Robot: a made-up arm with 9 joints. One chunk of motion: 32 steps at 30 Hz.
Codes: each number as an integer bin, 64 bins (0 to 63) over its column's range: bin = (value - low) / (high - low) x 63, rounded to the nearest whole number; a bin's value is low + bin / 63 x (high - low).
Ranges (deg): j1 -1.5..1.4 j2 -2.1..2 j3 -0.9..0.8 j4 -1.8..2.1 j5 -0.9..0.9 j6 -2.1..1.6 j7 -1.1..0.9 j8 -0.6..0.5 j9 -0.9..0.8
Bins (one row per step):
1: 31 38 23 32 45 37 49 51 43
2: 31 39 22 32 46 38 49 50 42
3: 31 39 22 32 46 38 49 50 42
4: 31 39 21 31 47 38 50 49 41
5: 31 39 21 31 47 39 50 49 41
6: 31 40 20 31 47 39 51 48 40
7: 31 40 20 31 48 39 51 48 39
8: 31 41 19 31 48 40 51 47 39
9: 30 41 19 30 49 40 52 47 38
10: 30 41 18 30 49 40 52 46 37
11: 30 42 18 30 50 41 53 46 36
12: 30 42 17 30 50 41 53 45 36
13: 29 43 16 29 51 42 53 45 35
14: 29 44 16 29 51 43 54 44 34
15: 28 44 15 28 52 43 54 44 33
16: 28 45 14 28 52 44 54 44 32
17: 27 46 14 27 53 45 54 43 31
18: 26 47 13 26 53 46 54 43 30
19: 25 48 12 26 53 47 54 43 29
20: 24 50 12 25 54 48 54 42 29
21: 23 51 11 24 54 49 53 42 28
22: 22 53 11 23 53 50 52 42 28
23: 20 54 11 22 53 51 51 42 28
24: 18 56 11 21 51 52 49 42 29
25: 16 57 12 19 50 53 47 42 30
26: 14 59 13 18 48 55 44 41 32
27: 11 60 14 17 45 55 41 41 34
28: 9 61 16 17 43 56 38 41 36
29: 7 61 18 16 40 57 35 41 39
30: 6 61 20 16 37 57 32 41 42
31: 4 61 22 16 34 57 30 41 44
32: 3 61 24 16 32 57 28 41 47
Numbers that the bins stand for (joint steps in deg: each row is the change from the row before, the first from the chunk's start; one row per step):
1: -0.073 0.373 -0.279 0.181 0.386 0.073 0.456 0.290 0.260
2: -0.073 0.438 -0.306 0.181 0.414 0.132 0.456 0.273 0.233
3: -0.073 0.438 -0.306 0.181 0.414 0.132 0.456 0.273 0.233
4: -0.073 0.438 -0.333 0.119 0.443 0.132 0.487 0.256 0.206
5: -0.073 0.438 -0.333 0.119 0.443 0.190 0.487 0.256 0.206
6: -0.073 0.503 -0.360 0.119 0.443 0.190 0.519 0.238 0.179
7: -0.073 0.503 -0.360 0.119 0.471 0.190 0.519 0.238 0.152
8: -0.073 0.568 -0.387 0.119 0.471 0.249 0.519 0.221 0.152
9: -0.119 0.568 -0.387 0.057 0.500 0.249 0.551 0.221 0.125
10: -0.119 0.568 -0.414 0.057 0.500 0.249 0.551 0.203 0.098
11: -0.119 0.633 -0.414 0.057 0.529 0.308 0.583 0.203 0.071
12: -0.119 0.633 -0.441 0.057 0.529 0.308 0.583 0.186 0.071
13: -0.165 0.698 -0.468 -0.005 0.557 0.367 0.583 0.186 0.044
14: -0.165 0.763 -0.468 -0.005 0.557 0.425 0.614 0.168 0.017
15: -0.211 0.763 -0.495 -0.067 0.586 0.425 0.614 0.168 -0.010
16: -0.211 0.829 -0.522 -0.067 0.586 0.484 0.614 0.168 -0.037
17: -0.257 0.894 -0.522 -0.129 0.614 0.543 0.614 0.151 -0.063
18: -0.303 0.959 -0.549 -0.190 0.614 0.602 0.614 0.151 -0.090
19: -0.349 1.024 -0.576 -0.190 0.614 0.660 0.614 0.151 -0.117
20: -0.395 1.154 -0.576 -0.252 0.643 0.719 0.614 0.133 -0.117
21: -0.441 1.219 -0.603 -0.314 0.643 0.778 0.583 0.133 -0.144
22: -0.487 1.349 -0.603 -0.376 0.614 0.837 0.551 0.133 -0.144
23: -0.579 1.414 -0.603 -0.438 0.614 0.895 0.519 0.133 -0.144
24: -0.671 1.544 -0.603 -0.500 0.557 0.954 0.456 0.133 -0.117
25: -0.763 1.610 -0.576 -0.624 0.529 1.013 0.392 0.133 -0.090
26: -0.856 1.740 -0.549 -0.686 0.471 1.130 0.297 0.116 -0.037
27: -0.994 1.805 -0.522 -0.748 0.386 1.130 0.202 0.116 0.017
28: -1.086 1.870 -0.468 -0.748 0.329 1.189 0.106 0.116 0.071
29: -1.178 1.870 -0.414 -0.810 0.243 1.248 0.011 0.116 0.152
30: -1.224 1.870 -0.360 -0.810 0.157 1.248 -0.084 0.116 0.233
31: -1.316 1.870 -0.306 -0.810 0.071 1.248 -0.148 0.116 0.287
32: -1.362 1.870 -0.252 -0.810 0.014 1.248 -0.211 0.116 0.368

